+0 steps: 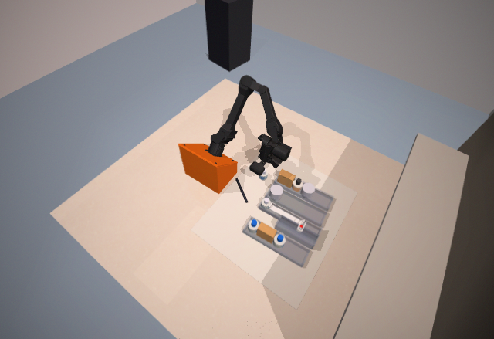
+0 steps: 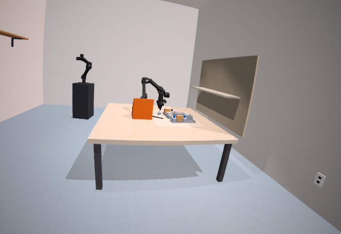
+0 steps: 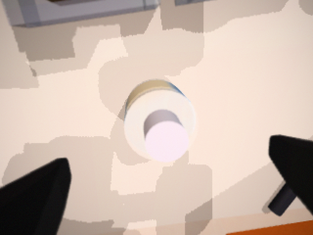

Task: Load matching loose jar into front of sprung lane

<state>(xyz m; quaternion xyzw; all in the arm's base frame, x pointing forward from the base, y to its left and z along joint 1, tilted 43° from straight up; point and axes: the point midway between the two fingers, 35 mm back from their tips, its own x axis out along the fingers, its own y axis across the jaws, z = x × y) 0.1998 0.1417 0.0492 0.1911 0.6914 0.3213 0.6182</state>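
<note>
Now: the black stick 20 mm behind my gripper tip, 140 mm to the right of it and 60 mm below it. From my gripper tip the other things lie so: red mark 310 mm ahead, 120 mm to the right.
</note>
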